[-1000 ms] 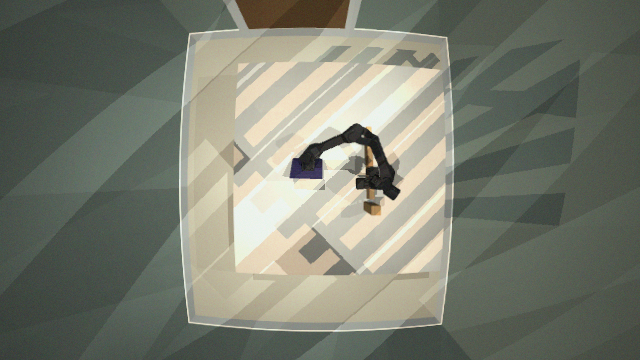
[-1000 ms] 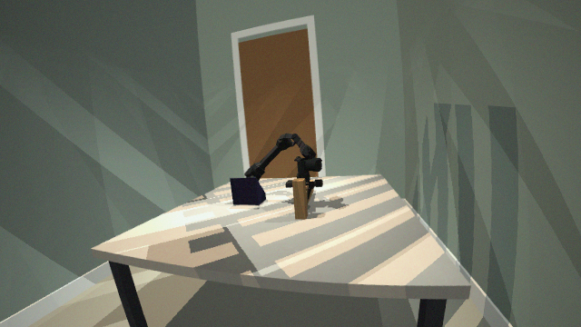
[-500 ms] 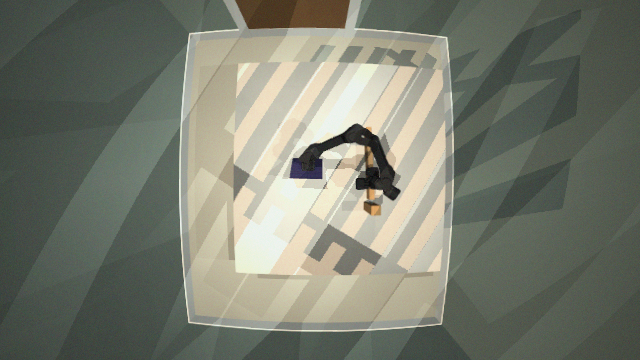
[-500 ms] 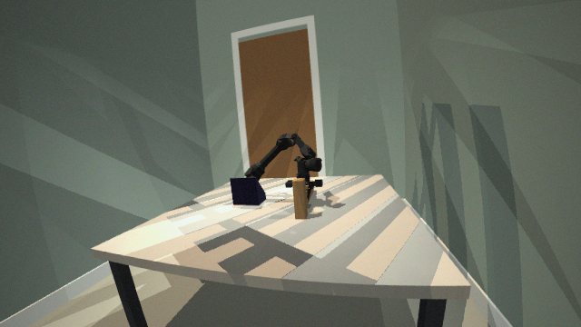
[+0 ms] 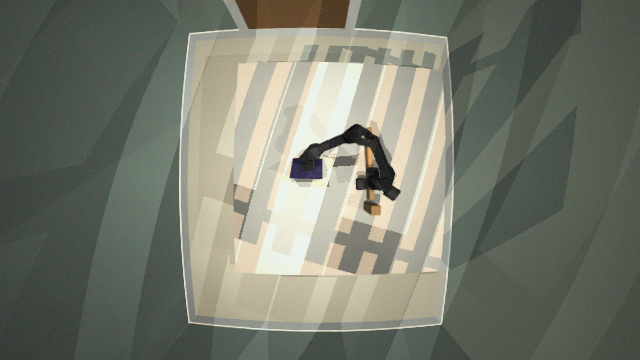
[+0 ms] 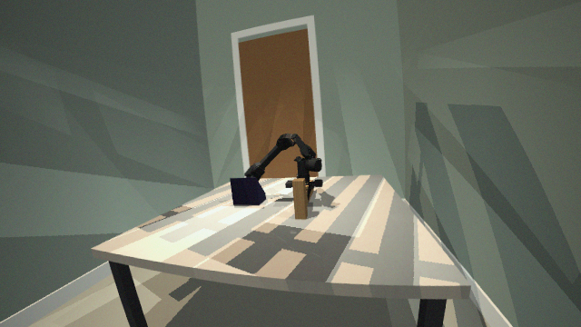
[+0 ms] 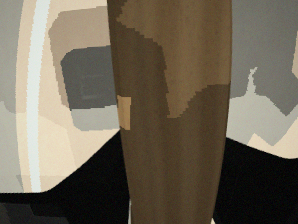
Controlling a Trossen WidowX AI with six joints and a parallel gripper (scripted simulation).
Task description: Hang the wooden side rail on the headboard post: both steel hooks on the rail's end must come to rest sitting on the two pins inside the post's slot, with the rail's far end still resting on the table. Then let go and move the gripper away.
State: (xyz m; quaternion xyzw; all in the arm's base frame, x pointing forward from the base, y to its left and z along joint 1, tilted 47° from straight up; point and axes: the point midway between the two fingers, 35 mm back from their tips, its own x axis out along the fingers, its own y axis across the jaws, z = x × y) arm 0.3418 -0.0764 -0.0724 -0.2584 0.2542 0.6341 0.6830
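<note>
The headboard post lies 130 mm to the right of my gripper tip and 40 mm above it.
</note>
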